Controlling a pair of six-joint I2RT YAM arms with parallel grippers.
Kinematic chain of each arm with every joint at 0, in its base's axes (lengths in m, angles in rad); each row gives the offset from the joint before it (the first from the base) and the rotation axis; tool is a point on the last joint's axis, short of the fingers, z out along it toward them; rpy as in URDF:
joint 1: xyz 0 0 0.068 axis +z
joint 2: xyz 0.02 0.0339 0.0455 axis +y
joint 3: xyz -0.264 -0.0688 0 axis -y
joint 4: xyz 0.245 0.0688 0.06 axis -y
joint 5: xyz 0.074 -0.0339 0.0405 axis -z
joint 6: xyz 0.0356 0 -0.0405 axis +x
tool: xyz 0 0 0 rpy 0 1.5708 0
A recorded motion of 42 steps. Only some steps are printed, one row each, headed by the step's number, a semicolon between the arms.
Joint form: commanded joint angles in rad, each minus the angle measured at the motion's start. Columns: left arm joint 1, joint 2, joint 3, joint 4, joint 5, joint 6; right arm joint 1, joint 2, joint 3, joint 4, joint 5, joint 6.
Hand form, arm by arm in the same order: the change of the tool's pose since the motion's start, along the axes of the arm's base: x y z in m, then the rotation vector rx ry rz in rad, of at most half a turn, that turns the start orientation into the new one. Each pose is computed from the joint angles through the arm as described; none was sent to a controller.
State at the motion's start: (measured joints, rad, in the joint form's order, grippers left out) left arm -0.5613 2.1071 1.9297 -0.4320 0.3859 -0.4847; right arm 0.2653 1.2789 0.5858 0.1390 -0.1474 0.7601
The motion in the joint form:
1: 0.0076 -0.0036 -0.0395 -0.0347 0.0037 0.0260; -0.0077 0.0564 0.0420 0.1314 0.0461 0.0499
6: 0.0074 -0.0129 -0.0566 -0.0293 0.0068 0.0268; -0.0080 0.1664 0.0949 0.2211 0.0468 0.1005
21: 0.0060 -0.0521 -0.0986 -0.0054 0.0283 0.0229; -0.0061 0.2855 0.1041 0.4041 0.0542 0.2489
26: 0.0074 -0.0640 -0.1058 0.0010 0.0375 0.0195; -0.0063 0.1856 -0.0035 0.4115 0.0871 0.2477
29: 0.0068 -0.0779 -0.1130 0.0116 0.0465 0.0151; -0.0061 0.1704 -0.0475 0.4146 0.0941 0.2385
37: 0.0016 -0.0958 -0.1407 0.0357 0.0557 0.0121; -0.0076 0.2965 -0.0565 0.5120 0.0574 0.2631
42: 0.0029 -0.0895 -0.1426 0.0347 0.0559 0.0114; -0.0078 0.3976 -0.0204 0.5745 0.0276 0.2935
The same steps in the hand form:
1: -0.0022 0.0057 -0.0146 0.0466 0.0426 -0.0098; 0.0194 0.0013 0.0118 0.0496 -0.1014 -0.0718
6: -0.0043 0.0067 -0.0155 0.0466 0.0450 -0.0130; 0.0418 0.0071 0.0076 0.1001 -0.1151 -0.0955
21: -0.0117 0.0097 -0.0092 0.0229 0.0364 -0.0293; 0.0602 0.0123 -0.0061 0.2433 -0.1331 -0.1609
26: -0.0134 0.0111 -0.0056 0.0111 0.0321 -0.0335; 0.0340 0.0041 -0.0092 0.2301 -0.1406 -0.1905
29: -0.0157 0.0119 -0.0007 -0.0041 0.0232 -0.0391; 0.0250 0.0015 -0.0181 0.2108 -0.1212 -0.1949
37: -0.0201 0.0114 0.0002 -0.0172 0.0159 -0.0503; 0.0332 0.0046 -0.0451 0.2323 -0.0692 -0.1778
42: -0.0189 0.0114 -0.0034 -0.0129 0.0244 -0.0487; 0.0467 0.0092 -0.0577 0.2679 -0.0487 -0.1654

